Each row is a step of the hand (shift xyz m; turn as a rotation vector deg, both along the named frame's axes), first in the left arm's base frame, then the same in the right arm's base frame.
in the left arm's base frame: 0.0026 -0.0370 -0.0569 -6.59 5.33 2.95
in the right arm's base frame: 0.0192 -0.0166 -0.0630 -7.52 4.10 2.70
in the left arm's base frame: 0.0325 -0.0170 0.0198 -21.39 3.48 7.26
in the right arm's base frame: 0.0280 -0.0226 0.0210 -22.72 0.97 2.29
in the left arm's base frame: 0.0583 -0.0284 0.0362 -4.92 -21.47 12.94
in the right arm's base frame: 0.0500 -0.0387 0.0390 -6.14 -24.50 3.84
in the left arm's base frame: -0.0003 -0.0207 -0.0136 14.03 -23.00 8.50
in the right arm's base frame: 0.0047 -0.0152 -0.0190 13.38 -24.53 4.12
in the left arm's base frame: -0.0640 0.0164 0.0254 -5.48 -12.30 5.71
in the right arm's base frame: -0.0693 0.0074 0.0121 -5.68 -13.48 -0.03
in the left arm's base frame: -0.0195 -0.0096 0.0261 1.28 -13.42 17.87
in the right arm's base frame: -0.0244 -0.0175 0.0159 -1.98 -18.49 12.46
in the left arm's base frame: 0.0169 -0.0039 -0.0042 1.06 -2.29 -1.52
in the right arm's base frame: 0.0177 -0.0024 -0.0008 1.58 -1.67 -1.84
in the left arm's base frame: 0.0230 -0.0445 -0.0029 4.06 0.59 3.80
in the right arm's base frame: 0.0266 -0.0412 -0.0108 2.96 -0.68 4.69
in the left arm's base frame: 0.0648 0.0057 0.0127 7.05 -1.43 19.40
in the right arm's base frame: 0.0591 0.0012 0.0299 2.26 -7.65 19.09
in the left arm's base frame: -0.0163 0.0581 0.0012 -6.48 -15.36 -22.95
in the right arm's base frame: -0.0208 0.0546 0.0152 0.51 -7.08 -27.46
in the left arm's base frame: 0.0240 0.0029 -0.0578 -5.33 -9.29 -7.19
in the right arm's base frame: 0.0369 0.0215 -0.0459 -2.67 -6.45 -10.85
